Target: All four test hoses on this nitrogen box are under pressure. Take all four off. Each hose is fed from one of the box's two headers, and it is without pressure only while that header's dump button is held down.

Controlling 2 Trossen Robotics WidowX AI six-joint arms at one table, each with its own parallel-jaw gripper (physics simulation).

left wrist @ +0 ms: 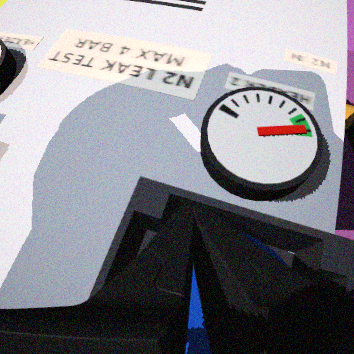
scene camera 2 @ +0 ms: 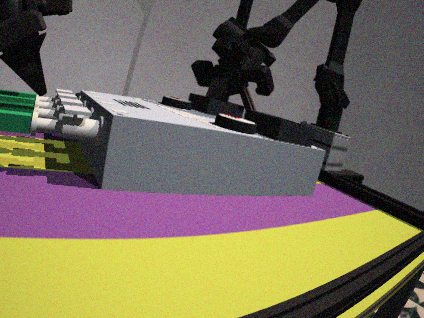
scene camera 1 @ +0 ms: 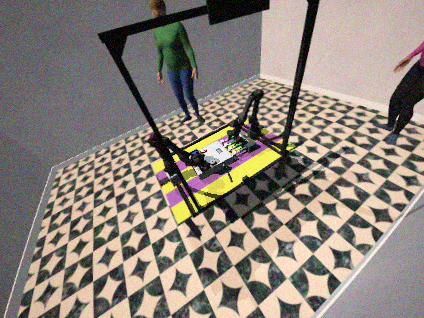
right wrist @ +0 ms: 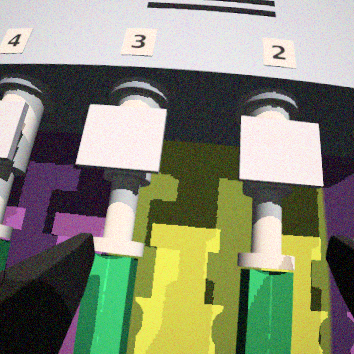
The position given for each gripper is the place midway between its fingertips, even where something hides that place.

Observation:
The left gripper (scene camera 2: 207, 98) is shut and holds nothing. The right gripper (scene camera 2: 41, 91) is open and holds nothing. Further things: a grey nitrogen box (scene camera 2: 176, 146).
The left gripper shows as well in the left wrist view (left wrist: 190, 216). The right gripper is seen too in the right wrist view (right wrist: 212, 246). The grey nitrogen box shows as well in the left wrist view (left wrist: 119, 119) and in the right wrist view (right wrist: 206, 70).

